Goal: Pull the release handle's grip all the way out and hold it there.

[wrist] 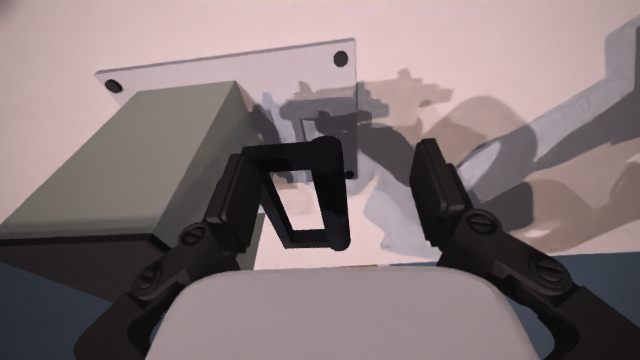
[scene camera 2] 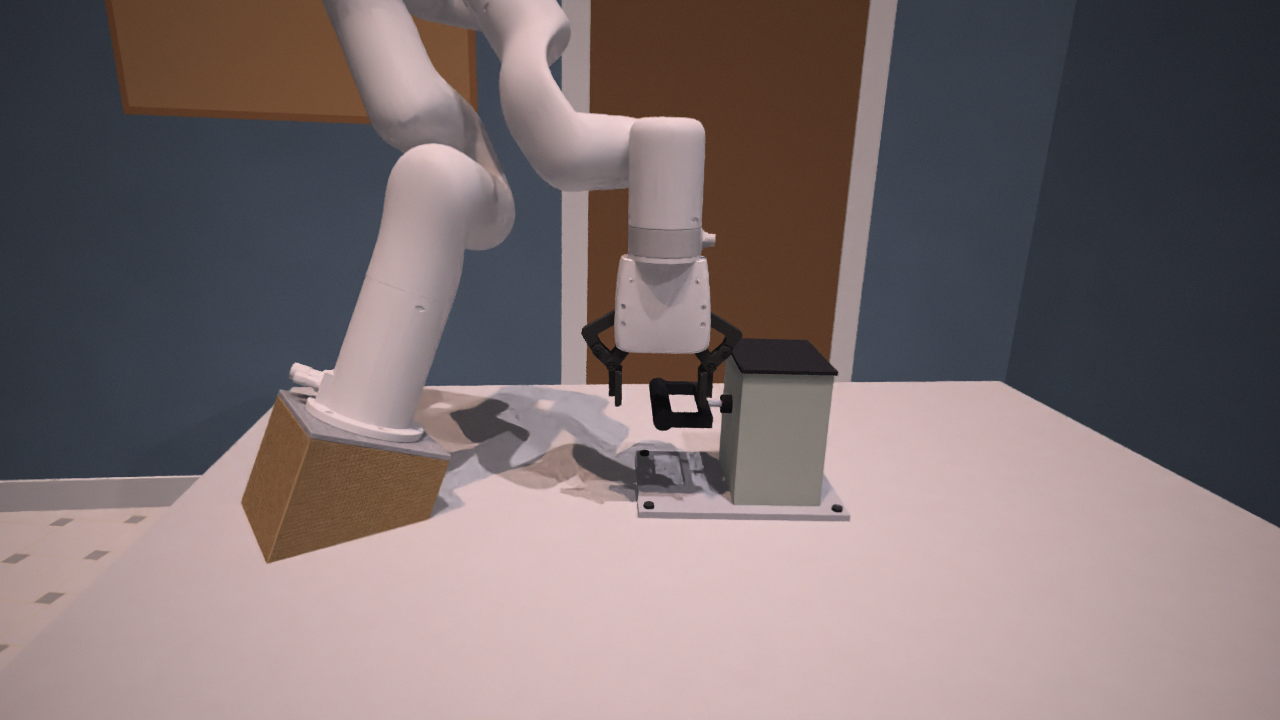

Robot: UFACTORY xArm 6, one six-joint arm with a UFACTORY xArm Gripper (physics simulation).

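Note:
The release handle (scene camera 2: 685,420) (wrist: 285,157) is a black rectangular frame with a thick round grip bar (scene camera 2: 660,407) (wrist: 334,200) at its outer end. A short light rod (scene camera 2: 715,402) and black collar (scene camera 2: 726,403) join it to the side of a grey-green box (scene camera 2: 776,438) (wrist: 125,160). My gripper (scene camera 2: 660,399) (wrist: 330,166) is open and points down over the handle. The grip bar stands between the spread fingers, apart from both pads. One finger is on the box side, beside or overlapping the frame's rear bar; contact cannot be told. The rod is hidden in the wrist view.
The box has a black lid (scene camera 2: 785,356) (wrist: 85,260) and stands on a pale base plate (scene camera 2: 742,513) (wrist: 295,62) with dark corner bolts. The arm's wooden mount (scene camera 2: 349,501) stands at the left of the table (scene camera 2: 537,626). A brown door (scene camera 2: 769,179) is behind.

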